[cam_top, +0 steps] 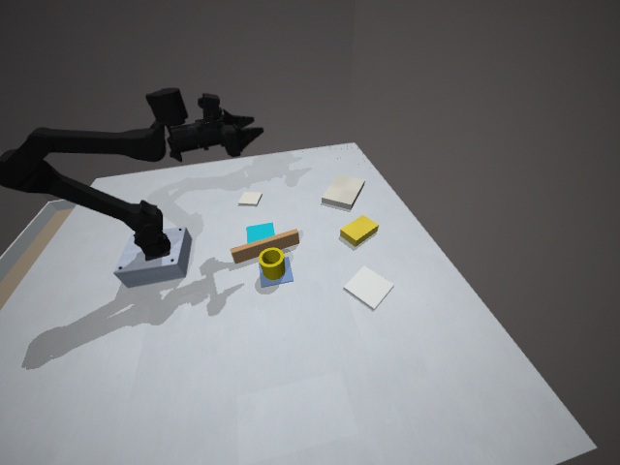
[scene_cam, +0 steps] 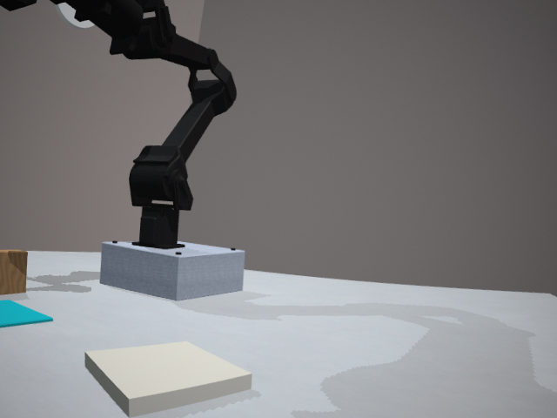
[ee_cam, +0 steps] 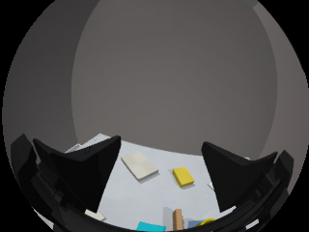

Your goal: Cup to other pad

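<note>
Right now my gripper tip is 7 cm past the yellow cup, 19 cm to the left of it and 32 cm above it. Round my gripper tip: cyan pad: 6 cm behind, 1 cm to the right, 37 cm below; blue pad: 6 cm behind, 19 cm to the right, 37 cm below; wooden bar: 6 cm behind, 10 cm to the right, 34 cm below.
</note>
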